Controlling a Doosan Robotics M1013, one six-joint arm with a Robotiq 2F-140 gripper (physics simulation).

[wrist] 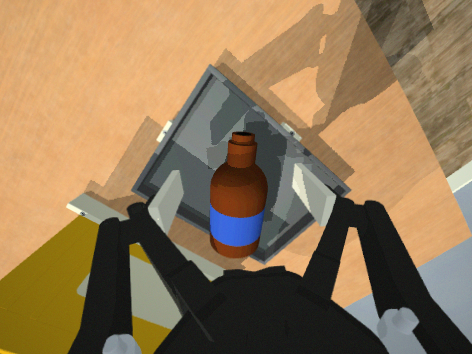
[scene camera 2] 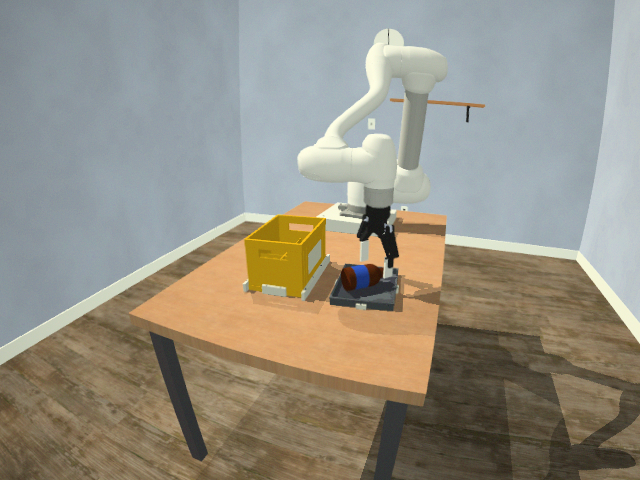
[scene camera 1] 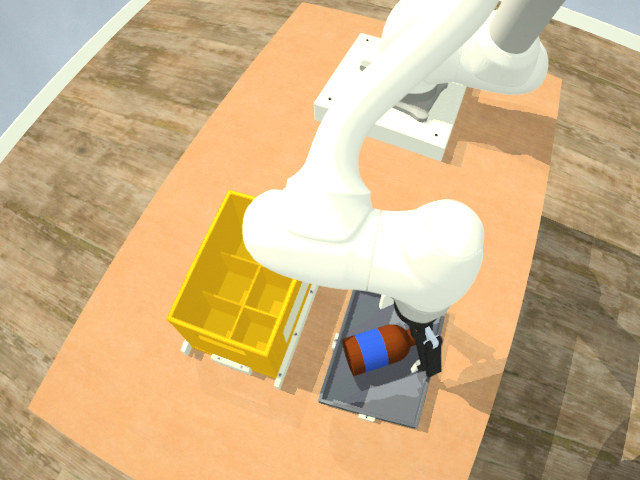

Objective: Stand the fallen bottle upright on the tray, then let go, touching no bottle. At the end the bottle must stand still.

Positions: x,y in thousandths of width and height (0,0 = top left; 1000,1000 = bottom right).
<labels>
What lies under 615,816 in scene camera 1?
A grey tray.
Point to a grey tray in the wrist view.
At 425,411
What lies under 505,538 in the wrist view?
A brown bottle.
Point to a grey tray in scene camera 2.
At 599,607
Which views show my gripper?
The wrist view, scene camera 2 and scene camera 1: all of them.
</labels>
